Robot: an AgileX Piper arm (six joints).
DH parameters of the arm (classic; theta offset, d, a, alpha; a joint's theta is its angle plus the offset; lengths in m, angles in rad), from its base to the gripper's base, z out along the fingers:
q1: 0 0.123 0 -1.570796
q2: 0.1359 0 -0.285 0
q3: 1.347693 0 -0.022 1.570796
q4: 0 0.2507 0 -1.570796
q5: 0 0 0 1.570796
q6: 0 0.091 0 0
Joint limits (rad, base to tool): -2.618..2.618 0..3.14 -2.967..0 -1.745..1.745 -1.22..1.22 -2.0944..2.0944
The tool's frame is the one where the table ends.
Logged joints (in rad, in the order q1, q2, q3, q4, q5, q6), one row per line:
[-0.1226 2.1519 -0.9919 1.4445 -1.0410 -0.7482]
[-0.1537 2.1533 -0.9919 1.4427 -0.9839 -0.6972]
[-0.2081 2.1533 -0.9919 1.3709 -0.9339 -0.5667]
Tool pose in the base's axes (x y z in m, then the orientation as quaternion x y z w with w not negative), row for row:
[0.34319 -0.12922 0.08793 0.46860 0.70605 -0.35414 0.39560]
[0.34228 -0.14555 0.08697 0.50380 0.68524 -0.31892 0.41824]
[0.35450 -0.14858 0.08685 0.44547 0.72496 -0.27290 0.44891]
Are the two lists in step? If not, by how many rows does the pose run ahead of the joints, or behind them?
The pose runs 1 row ahead of the joints: the pose in row i belongs to the joints in row i + 1.
